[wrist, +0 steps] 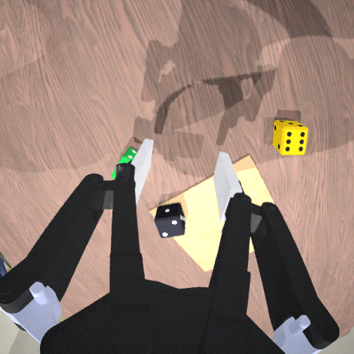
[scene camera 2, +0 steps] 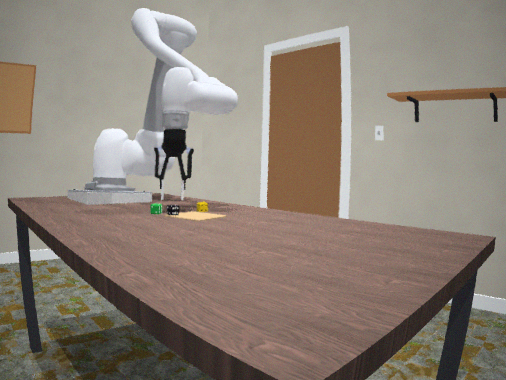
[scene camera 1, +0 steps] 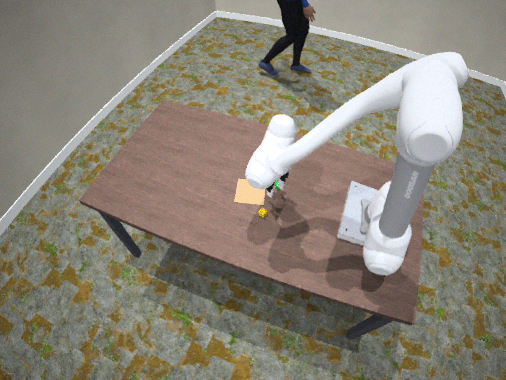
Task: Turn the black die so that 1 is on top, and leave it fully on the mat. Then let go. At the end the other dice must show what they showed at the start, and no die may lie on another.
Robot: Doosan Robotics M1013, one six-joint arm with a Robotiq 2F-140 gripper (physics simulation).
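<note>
There's a black die (wrist: 169, 219) here, along with a yellow die (wrist: 289, 137) and a tan mat (wrist: 203, 227). You'd find my gripper in scene camera 2 (scene camera 2: 172, 199), and the wrist view has it too (wrist: 184, 158).
</note>
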